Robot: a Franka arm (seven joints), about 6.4 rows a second.
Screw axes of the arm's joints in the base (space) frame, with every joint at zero. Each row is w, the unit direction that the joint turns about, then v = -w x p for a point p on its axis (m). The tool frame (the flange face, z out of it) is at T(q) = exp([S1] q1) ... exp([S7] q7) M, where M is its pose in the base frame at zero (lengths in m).
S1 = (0, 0, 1, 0, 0, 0)
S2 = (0, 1, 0, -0.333, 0, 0)
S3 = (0, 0, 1, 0, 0, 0)
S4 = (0, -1, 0, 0.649, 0, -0.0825)
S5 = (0, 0, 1, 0, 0, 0)
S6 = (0, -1, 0, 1.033, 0, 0)
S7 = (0, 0, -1, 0, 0.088, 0)
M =
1 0 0 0.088
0 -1 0 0
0 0 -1 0.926
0 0 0 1
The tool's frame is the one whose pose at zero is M.
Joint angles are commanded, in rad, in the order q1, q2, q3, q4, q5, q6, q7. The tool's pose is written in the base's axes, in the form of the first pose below.
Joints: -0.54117 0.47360 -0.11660 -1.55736 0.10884 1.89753 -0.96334
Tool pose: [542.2 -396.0 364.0 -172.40 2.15 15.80]
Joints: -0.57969 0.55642 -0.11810 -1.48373 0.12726 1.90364 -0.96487
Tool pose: [542.3 -426.1 341.8 -172.05 1.90 13.37]
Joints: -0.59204 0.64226 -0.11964 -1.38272 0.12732 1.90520 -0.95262
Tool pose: [555.2 -445.0 327.9 -173.17 1.81 12.24]
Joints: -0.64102 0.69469 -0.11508 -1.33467 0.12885 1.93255 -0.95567
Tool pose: [544.8 -477.1 314.2 -174.27 1.08 9.88]
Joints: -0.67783 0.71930 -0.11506 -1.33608 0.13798 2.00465 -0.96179
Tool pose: [531.9 -502.0 301.5 -176.29 -0.67 7.69]
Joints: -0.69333 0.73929 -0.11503 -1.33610 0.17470 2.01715 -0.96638
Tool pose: [526.0 -509.3 288.1 -174.94 -1.79 6.00]
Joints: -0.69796 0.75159 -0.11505 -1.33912 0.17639 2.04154 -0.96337
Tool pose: [524.3 -513.1 279.7 -175.40 -2.04 5.41]
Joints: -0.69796 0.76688 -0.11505 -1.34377 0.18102 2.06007 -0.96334
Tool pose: [524.1 -513.3 268.0 -175.30 -2.04 5.17]
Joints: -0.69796 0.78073 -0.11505 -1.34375 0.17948 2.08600 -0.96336
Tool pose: [525.0 -515.1 260.0 -176.00 -2.26 5.13]
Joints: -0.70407 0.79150 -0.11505 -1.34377 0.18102 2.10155 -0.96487
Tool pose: [522.3 -519.1 253.4 -176.25 -2.40 4.77]
